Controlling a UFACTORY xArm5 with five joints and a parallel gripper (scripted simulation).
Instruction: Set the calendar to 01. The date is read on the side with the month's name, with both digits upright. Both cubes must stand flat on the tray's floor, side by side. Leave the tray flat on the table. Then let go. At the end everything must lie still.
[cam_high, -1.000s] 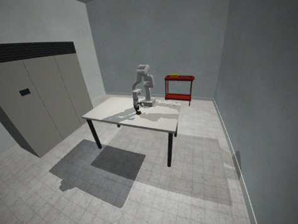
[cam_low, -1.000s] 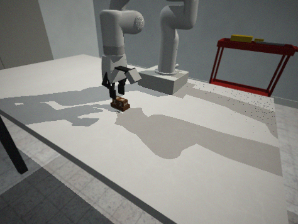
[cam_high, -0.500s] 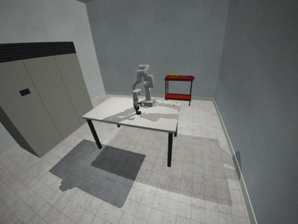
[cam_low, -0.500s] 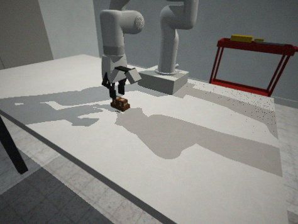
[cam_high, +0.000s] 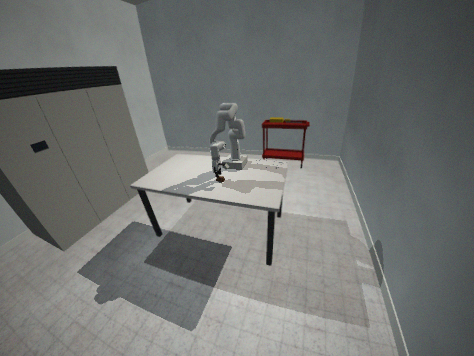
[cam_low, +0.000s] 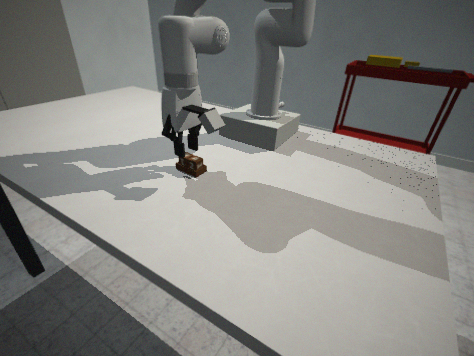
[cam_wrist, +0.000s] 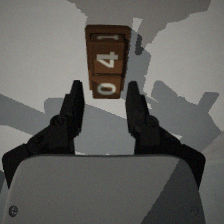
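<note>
The calendar tray is 1 cm to the left of my hand and 6 cm below it.
</note>
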